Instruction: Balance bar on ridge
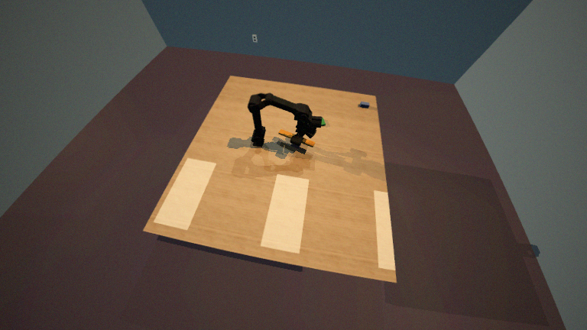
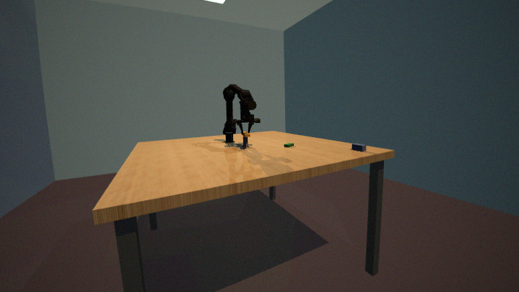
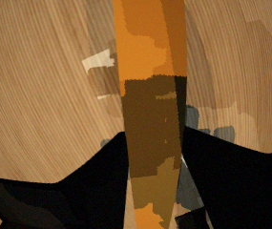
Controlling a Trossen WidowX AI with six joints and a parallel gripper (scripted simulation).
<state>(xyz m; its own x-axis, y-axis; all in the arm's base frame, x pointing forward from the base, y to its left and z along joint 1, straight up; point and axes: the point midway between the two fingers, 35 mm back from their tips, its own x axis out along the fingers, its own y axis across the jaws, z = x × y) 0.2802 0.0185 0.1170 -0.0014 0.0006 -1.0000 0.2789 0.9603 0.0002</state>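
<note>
My gripper tip is now 3 cm past the orange bar and 1 cm to the right of it. Round my gripper tip: blue block 48 cm to the left, 46 cm ahead, 7 cm below; green block 24 cm to the left, 13 cm ahead, 7 cm below.
</note>
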